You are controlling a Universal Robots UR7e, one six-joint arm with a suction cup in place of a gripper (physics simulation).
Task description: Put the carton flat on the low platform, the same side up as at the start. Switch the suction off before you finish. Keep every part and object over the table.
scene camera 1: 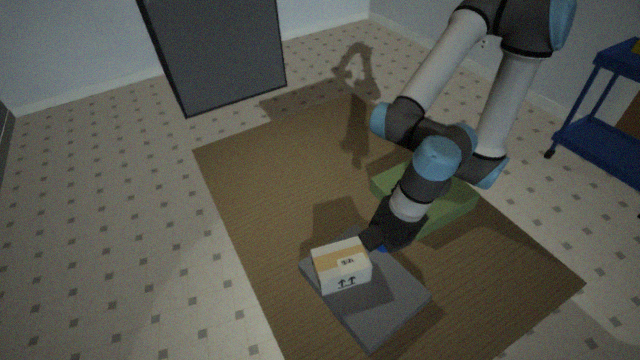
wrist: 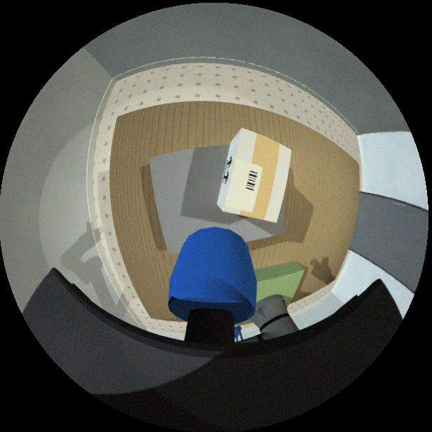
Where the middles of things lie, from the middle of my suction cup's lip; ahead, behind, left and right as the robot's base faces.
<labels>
Now: suction cup 6 cm short of the white carton [scene camera 1: 343, 264], 10 cm to the left of it and 19 cm above it. The rest, counted from my suction cup: low grey platform [scene camera 1: 372, 312] 2 cm ahead, 5 cm to the right, 25 cm below.
</labels>
